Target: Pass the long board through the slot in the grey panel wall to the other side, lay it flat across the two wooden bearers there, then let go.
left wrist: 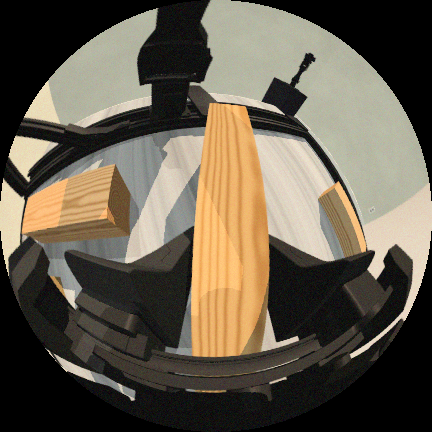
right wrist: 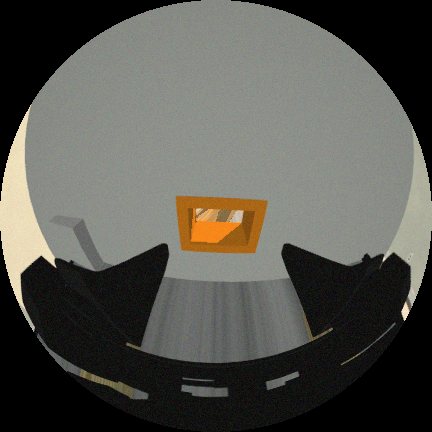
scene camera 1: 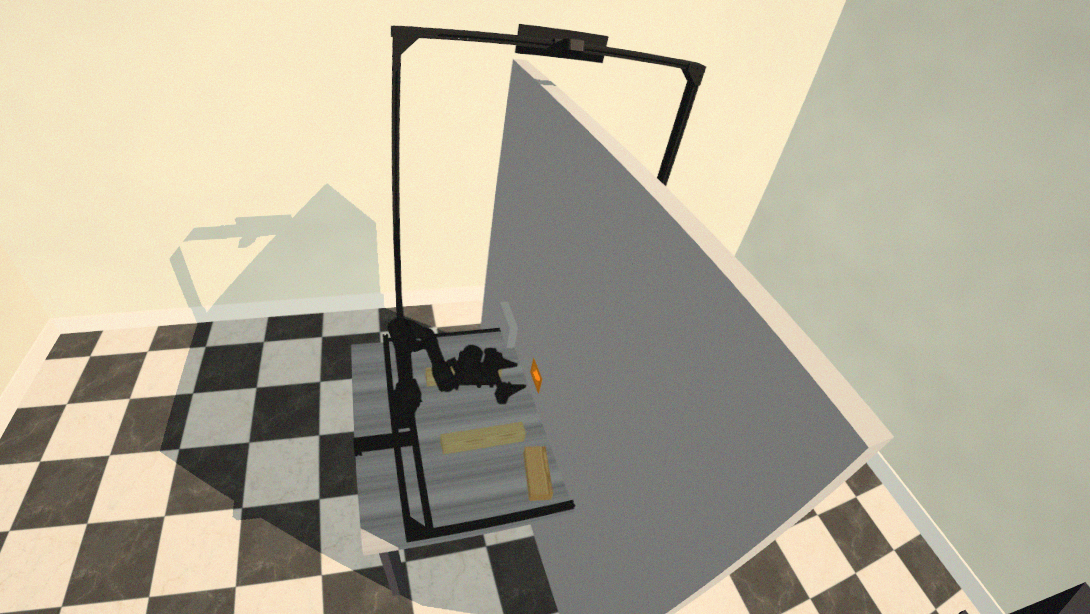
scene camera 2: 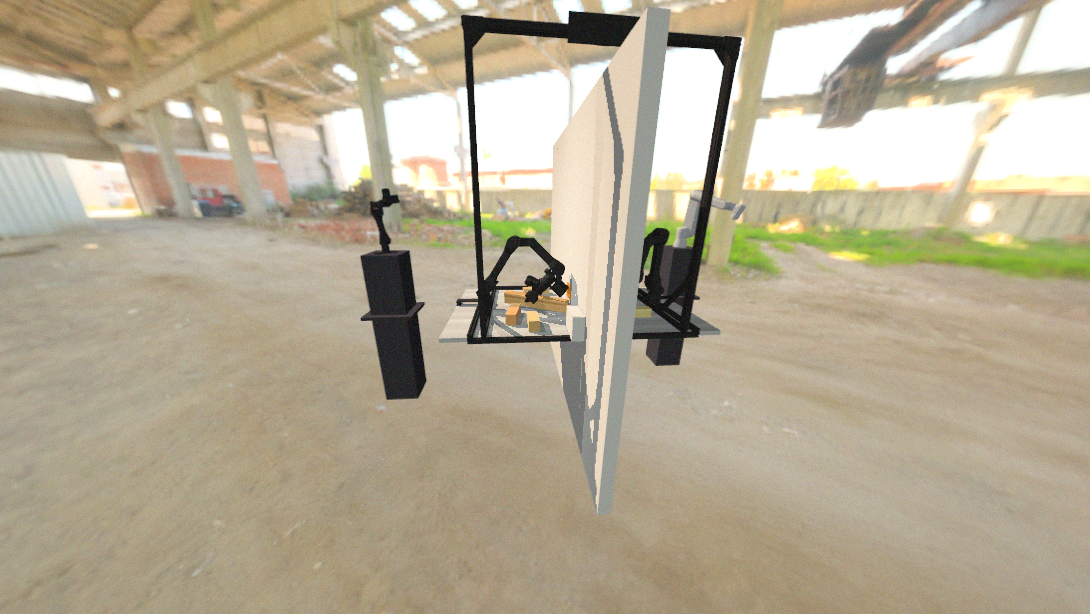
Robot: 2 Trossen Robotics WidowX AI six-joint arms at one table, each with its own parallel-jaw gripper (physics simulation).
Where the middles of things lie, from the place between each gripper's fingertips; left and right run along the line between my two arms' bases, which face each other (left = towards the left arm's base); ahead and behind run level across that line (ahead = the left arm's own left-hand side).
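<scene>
The orange-framed slot [right wrist: 208,236] is 50 mm behind my left hand, and it is also 240 mm to the right of that hand and 60 mm above it.
As for my right gripper, it is 20 mm above the slot and 80 mm to the right of it. Going by its middle, the orange-framed slot is nearer to my right gripper than to my left hand.
</scene>
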